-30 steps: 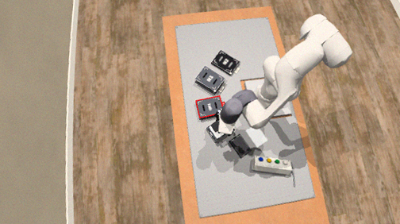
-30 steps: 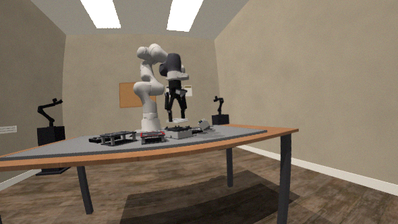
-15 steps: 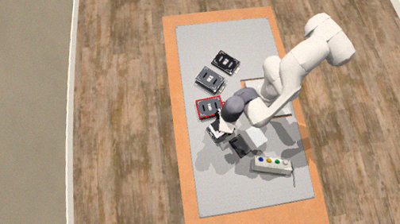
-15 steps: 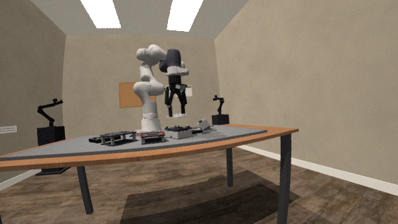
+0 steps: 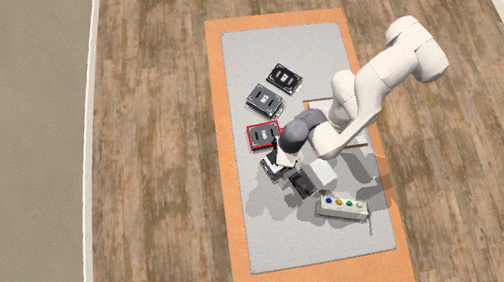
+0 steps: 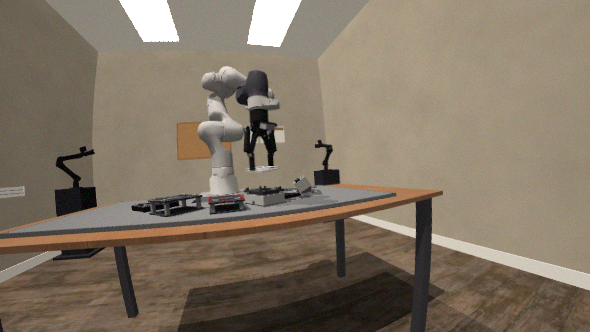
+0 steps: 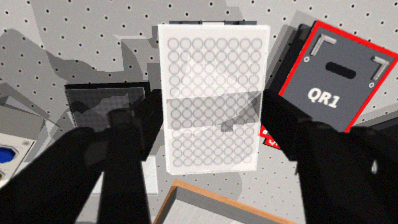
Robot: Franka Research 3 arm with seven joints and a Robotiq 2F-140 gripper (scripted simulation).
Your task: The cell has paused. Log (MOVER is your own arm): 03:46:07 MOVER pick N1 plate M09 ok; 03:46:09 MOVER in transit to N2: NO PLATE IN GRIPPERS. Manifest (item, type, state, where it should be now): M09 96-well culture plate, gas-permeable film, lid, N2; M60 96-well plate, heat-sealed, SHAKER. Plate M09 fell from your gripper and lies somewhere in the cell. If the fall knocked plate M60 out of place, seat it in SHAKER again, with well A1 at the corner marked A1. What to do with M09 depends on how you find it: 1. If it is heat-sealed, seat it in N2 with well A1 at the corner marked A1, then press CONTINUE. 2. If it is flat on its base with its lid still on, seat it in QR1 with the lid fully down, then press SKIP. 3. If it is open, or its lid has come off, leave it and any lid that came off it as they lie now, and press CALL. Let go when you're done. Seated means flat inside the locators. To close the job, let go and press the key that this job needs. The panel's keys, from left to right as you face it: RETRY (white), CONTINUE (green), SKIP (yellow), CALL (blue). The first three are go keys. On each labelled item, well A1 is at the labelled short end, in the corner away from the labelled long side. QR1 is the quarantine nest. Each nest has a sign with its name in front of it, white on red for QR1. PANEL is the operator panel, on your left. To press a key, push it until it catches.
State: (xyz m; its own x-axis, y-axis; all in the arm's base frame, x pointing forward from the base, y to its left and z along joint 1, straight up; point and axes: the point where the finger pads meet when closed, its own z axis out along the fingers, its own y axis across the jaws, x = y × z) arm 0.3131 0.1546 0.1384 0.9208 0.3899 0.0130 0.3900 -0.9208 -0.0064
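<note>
The white 96-well plate lies 20 mm below my hand. The rest, counted from my hand: pale lid (220 mm behind, 160 mm below, 70 mm to the left); dark plate (150 mm below, 120 mm to the left, 110 mm behind); QR1 nest (150 mm to the right, 120 mm below, 40 mm ahead).
</note>
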